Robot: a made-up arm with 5 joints. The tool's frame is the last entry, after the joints.
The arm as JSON. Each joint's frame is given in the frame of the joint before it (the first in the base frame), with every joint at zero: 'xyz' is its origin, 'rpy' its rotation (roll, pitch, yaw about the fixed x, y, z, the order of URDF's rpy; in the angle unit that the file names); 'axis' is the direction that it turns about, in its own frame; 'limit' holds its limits. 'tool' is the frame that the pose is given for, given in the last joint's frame.
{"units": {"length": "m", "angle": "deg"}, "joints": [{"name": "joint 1", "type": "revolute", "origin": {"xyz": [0.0, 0.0, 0.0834], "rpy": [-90.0, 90.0, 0.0]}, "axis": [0.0, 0.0, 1.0], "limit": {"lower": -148.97, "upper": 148.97}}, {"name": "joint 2", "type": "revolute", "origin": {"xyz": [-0.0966, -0.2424, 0.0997], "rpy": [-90.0, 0.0, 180.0]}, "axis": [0.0, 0.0, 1.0], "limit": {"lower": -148.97, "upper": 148.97}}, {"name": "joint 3", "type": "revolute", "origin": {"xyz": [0.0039, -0.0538, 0.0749], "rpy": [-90.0, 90.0, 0.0]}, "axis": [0.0, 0.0, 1.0], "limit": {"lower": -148.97, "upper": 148.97}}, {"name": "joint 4", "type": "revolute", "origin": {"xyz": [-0.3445, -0.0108, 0.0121], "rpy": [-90.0, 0.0, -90.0]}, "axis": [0.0, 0.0, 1.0], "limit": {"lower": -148.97, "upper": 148.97}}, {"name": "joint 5", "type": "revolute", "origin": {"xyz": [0.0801, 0.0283, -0.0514], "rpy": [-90.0, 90.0, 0.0]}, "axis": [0.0, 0.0, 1.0], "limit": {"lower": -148.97, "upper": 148.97}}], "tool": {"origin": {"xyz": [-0.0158, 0.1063, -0.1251], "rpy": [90.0, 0.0, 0.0]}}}
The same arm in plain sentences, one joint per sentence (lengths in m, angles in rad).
The arm has five revolute joints in a row. What follows holds with every joint at zero, and every direction is one of the base frame's.
The first joint lies 0.0834 m along +z from the base frame's origin and turns about +y, from -2.6 to 2.6 rad.
The second joint lies 0.2424 m along +x and 0.0997 m along +y and 0.0966 m along +z from the first joint and turns about +x, from -2.6 to 2.6 rad.
The third joint lies 0.0749 m along +x and 0.0538 m along +y and 0.0039 m along +z from the second joint and turns about -y, from -2.6 to 2.6 rad.
The fourth joint lies 0.3445 m along +x and 0.0121 m along -y and 0.0108 m along +z from the third joint and turns about -x, from -2.6 to 2.6 rad.
The fifth joint lies 0.0514 m along +x and 0.0283 m along +y and 0.0801 m along +z from the fourth joint and turns about +y, from -2.6 to 2.6 rad.
The tool frame, which is the frame that the pose is given for, lies 0.0158 m along -x and 0.1251 m along -y and 0.1063 m along -z from the fifth joint; its axes are parallel to the base frame's.

